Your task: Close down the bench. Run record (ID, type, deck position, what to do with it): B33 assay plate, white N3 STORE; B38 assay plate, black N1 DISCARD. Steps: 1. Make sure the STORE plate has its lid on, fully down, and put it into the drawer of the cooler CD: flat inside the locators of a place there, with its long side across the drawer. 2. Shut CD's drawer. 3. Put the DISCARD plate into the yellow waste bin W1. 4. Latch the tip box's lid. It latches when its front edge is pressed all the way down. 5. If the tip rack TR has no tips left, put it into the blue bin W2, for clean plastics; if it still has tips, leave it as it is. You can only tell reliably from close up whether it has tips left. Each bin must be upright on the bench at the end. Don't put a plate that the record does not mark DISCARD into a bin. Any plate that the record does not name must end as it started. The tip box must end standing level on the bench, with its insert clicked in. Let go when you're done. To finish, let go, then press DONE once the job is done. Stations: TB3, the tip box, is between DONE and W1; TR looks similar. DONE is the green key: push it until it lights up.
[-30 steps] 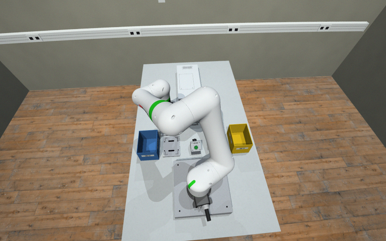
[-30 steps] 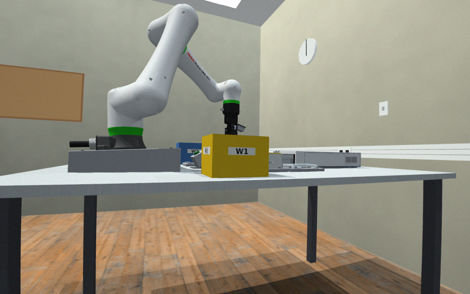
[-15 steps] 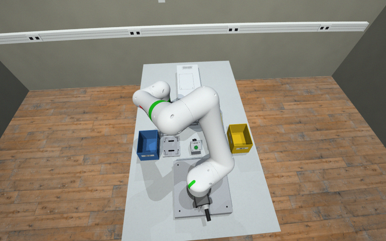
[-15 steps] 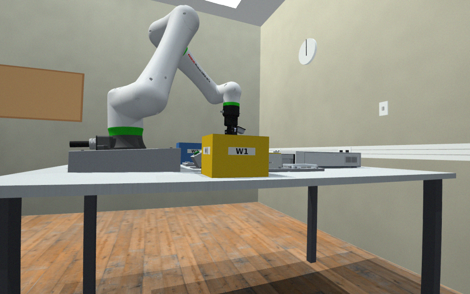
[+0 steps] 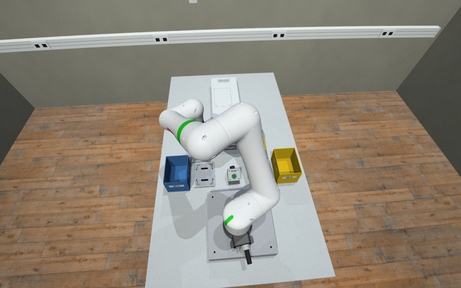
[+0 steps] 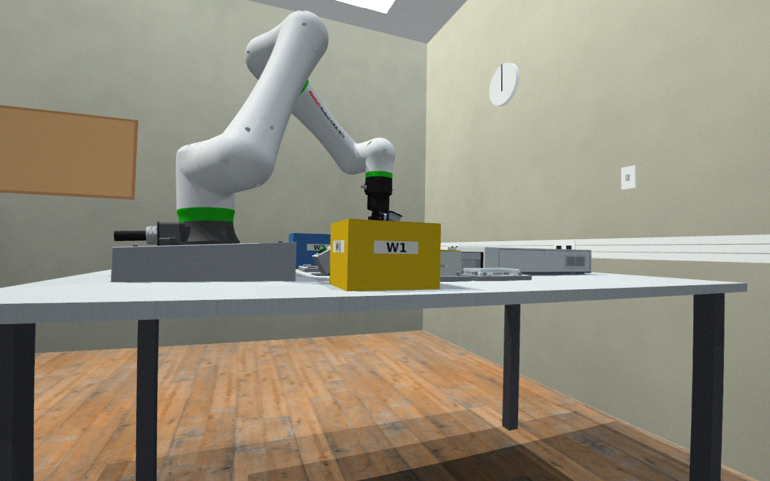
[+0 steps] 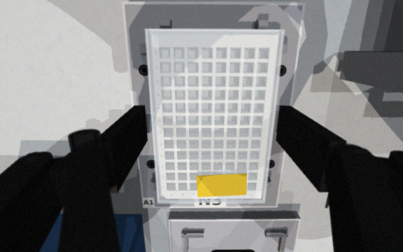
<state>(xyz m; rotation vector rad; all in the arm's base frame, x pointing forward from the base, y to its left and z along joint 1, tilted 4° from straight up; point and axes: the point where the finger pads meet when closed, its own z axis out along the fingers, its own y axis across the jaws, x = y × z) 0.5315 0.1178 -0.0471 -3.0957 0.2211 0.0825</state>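
My gripper is now 20 mm above the clear plate lid. From my hand the other things lie so: N1 label (100 mm ahead, 20 mm to the right, 30 mm below); grey N3 nest (40 mm below); white plate (20 mm below).
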